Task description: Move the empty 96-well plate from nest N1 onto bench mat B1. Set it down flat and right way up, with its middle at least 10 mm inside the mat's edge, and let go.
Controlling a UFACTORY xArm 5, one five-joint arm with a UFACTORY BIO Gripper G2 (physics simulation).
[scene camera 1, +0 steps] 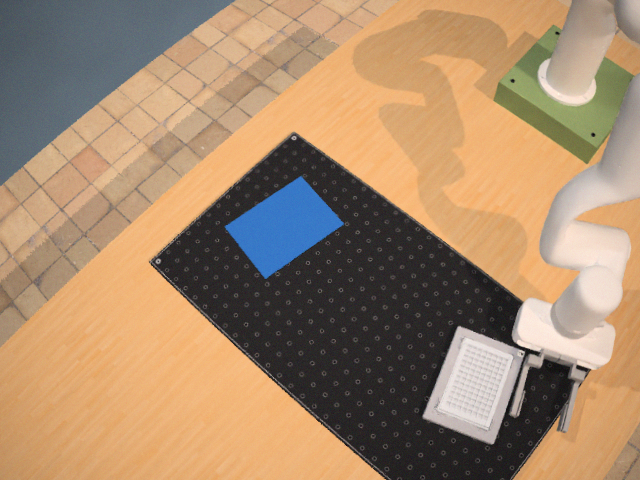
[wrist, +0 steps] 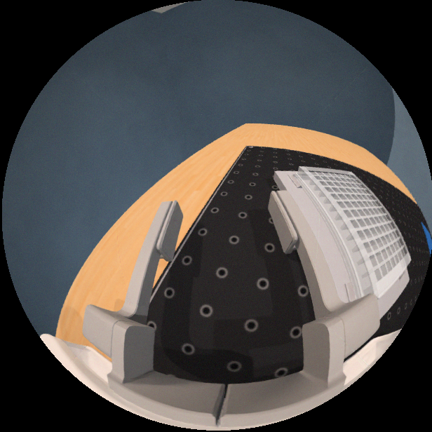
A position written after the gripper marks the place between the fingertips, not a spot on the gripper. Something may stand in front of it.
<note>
In view: the gripper point(scene camera 1: 537, 424), a white 96-well plate point(scene camera 1: 476, 382), a blue bench mat point(scene camera 1: 276, 231) and a grey nest point(scene camera 1: 449, 422).
The white 96-well plate also shows in the wrist view point(wrist: 374, 253). The gripper also shows in the wrist view point(wrist: 223, 202). The grey nest shows as well in the wrist view point(wrist: 327, 244).
</note>
